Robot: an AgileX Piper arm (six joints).
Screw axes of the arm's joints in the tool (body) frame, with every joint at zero. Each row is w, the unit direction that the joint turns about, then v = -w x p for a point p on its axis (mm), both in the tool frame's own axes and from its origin. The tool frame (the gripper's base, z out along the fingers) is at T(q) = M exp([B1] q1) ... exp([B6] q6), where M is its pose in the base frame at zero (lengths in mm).
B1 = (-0.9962, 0, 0.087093, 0, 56.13, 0)
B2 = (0, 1, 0, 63.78, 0, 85.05)
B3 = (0, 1, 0, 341.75, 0, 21.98)
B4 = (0, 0, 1, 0, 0, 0)
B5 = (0, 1, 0, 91, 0, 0)
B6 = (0, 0, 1, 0, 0, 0)
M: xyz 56.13 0 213.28 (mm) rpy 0 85.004 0 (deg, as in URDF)
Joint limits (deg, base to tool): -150..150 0..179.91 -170..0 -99.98..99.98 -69.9..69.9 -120..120
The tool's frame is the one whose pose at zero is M.
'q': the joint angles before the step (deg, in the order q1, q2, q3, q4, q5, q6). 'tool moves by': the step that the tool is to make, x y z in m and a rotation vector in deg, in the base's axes. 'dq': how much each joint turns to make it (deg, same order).
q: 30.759, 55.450, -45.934, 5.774, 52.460, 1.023
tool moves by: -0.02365, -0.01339, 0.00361, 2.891, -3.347, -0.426
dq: -0.011, -7.475, 3.286, 0.510, -0.205, 0.457
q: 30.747, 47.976, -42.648, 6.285, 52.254, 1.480
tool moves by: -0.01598, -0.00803, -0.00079, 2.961, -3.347, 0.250
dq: 0.002, -5.531, 2.968, 1.198, -1.786, -0.577
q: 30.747, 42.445, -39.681, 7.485, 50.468, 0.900
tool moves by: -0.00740, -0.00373, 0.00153, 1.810, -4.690, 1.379
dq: 0.004, -3.378, 1.696, 0.848, -3.048, -2.459
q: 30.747, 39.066, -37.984, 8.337, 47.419, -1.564
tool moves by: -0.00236, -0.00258, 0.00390, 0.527, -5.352, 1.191
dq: -0.090, -2.035, 0.764, -0.264, -3.355, -2.731
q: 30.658, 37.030, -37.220, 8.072, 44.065, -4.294
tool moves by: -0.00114, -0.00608, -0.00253, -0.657, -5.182, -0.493
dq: -1.517, -2.290, 2.090, -1.039, -3.759, -2.707
